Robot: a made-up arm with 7 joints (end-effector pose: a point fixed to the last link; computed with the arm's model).
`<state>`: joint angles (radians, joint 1 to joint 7).
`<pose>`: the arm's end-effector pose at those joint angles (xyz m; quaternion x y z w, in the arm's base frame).
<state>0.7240 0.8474 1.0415 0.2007 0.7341 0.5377 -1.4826</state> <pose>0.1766 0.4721 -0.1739 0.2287 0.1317 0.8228 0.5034</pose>
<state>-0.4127 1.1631 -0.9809 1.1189 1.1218 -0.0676 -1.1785</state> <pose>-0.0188 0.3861 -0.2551 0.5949 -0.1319 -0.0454 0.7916</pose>
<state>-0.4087 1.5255 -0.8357 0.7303 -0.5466 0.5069 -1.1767</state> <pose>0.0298 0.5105 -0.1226 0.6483 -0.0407 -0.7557 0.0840</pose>
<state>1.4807 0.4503 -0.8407 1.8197 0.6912 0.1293 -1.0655</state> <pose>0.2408 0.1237 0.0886 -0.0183 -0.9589 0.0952 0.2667</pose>
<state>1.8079 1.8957 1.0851 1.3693 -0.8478 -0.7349 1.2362</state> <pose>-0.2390 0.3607 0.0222 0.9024 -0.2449 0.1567 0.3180</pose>
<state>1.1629 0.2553 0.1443 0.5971 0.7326 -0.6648 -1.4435</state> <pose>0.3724 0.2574 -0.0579 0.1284 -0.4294 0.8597 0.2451</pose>
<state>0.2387 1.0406 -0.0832 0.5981 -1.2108 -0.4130 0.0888</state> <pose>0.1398 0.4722 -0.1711 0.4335 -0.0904 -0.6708 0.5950</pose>
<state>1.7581 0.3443 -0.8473 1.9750 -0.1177 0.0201 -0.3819</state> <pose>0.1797 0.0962 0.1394 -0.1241 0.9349 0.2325 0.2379</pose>
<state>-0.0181 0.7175 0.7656 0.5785 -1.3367 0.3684 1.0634</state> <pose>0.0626 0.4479 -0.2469 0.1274 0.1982 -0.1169 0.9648</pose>
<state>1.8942 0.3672 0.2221 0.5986 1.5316 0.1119 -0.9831</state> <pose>0.2998 0.3043 0.1990 -0.4815 -0.4896 0.6145 0.3884</pose>
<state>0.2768 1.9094 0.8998 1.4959 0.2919 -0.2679 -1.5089</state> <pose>0.0442 0.3423 0.2300 -0.4382 0.7330 -0.2921 0.4304</pose>
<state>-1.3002 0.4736 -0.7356 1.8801 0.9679 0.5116 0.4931</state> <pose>-0.1771 0.1372 -0.1737 -0.6372 0.1950 0.1731 0.7253</pose>
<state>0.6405 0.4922 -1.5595 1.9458 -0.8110 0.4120 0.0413</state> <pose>0.1397 0.0926 -0.1845 0.1351 -0.6318 -0.7340 0.2094</pose>
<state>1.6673 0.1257 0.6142 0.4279 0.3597 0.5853 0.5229</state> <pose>0.3791 0.2378 0.0946 -0.5116 -0.6940 0.0874 0.4991</pose>
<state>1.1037 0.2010 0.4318 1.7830 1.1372 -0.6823 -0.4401</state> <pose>0.2342 0.2569 0.0509 0.3546 0.7601 -0.4914 0.2345</pose>
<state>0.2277 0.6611 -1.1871 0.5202 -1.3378 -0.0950 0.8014</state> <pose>0.1107 0.3241 -0.3377 0.0546 0.3795 -0.8650 0.3236</pose>
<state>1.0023 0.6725 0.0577 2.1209 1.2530 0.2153 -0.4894</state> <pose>0.1731 0.2487 0.0611 -0.2454 -0.9324 0.0713 0.2556</pose>
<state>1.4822 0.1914 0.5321 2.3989 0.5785 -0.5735 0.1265</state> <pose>0.1099 0.2271 0.0897 -0.0038 0.7576 -0.0468 0.6510</pose>
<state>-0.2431 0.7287 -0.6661 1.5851 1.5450 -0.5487 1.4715</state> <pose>0.0702 0.2278 -0.2721 -0.7075 -0.5869 -0.1341 0.3701</pose>
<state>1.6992 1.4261 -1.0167 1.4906 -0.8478 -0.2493 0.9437</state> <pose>0.1663 0.3782 0.1114 0.6398 -0.1054 -0.6192 0.4428</pose>
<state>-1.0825 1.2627 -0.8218 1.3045 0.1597 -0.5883 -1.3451</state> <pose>-0.1249 0.3829 -0.1928 0.3185 -0.3812 -0.3479 0.7951</pose>
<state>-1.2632 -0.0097 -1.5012 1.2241 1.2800 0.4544 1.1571</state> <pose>-0.2789 -0.0144 -0.1003 -0.8002 0.3800 0.4170 0.2036</pose>
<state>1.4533 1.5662 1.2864 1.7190 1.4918 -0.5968 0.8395</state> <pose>-0.1538 0.3636 0.0657 -0.3670 0.5523 0.3099 0.6814</pose>
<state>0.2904 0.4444 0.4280 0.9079 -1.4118 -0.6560 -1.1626</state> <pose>0.1991 0.3464 -0.2403 0.6500 -0.6948 -0.2115 0.2237</pose>
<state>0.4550 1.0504 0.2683 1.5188 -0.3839 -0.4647 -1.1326</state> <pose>0.1843 0.3863 -0.0041 -0.5846 0.8004 -0.0752 0.1096</pose>
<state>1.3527 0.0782 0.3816 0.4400 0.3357 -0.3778 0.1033</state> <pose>0.3958 0.2056 -0.0189 -0.1417 -0.8601 0.2699 0.4091</pose>
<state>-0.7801 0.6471 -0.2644 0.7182 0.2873 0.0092 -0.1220</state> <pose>-0.1422 0.3465 -0.2972 0.2141 0.0435 -0.1710 0.9608</pose>
